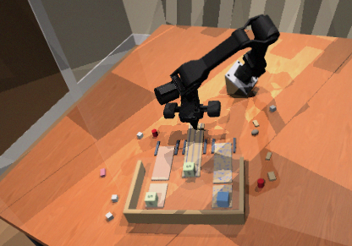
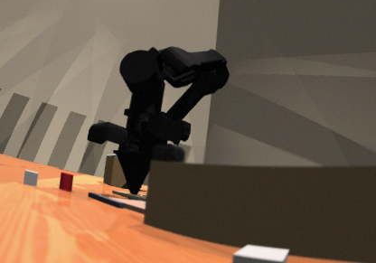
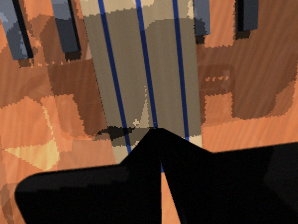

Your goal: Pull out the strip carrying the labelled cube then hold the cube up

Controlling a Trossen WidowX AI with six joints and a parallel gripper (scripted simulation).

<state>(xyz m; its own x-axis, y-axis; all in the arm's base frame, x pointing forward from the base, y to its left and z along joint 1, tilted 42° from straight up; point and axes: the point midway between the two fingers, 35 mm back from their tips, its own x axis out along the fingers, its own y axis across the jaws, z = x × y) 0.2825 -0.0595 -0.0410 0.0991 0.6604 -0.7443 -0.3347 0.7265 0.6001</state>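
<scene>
The strip lies 80 mm ahead of my gripper tip and 30 mm to the left of it.
</scene>
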